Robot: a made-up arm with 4 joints.
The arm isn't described. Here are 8 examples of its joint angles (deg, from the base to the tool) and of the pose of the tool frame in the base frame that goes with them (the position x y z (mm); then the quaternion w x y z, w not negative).
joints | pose
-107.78 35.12 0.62 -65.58 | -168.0 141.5 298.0 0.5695 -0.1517 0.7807 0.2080
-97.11 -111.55 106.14 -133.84 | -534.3 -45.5 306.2 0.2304 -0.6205 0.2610 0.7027
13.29 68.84 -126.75 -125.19 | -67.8 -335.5 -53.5 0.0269 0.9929 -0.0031 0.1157
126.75 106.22 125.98 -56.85 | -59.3 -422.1 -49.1 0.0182 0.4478 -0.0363 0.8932
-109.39 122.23 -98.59 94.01 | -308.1 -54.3 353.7 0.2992 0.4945 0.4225 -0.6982
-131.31 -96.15 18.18 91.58 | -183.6 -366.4 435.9 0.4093 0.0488 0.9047 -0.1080
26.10 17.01 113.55 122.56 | -205.7 245.0 304.1 0.5803 -0.7825 -0.1345 -0.1814
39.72 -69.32 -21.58 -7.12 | 35.3 -286.4 -81.5 0.6169 -0.7099 -0.2228 -0.2564
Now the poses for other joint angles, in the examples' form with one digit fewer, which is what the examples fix.
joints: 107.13 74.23 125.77 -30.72
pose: -260 -220 -63 0.055 0.591 -0.075 0.801
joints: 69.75 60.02 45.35 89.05
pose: -169 242 77 0.103 -0.814 -0.072 -0.567
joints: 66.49 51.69 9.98 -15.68
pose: 76 194 -21 0.770 0.327 -0.505 0.214
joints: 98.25 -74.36 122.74 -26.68
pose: 432 235 84 0.643 0.123 -0.743 0.142
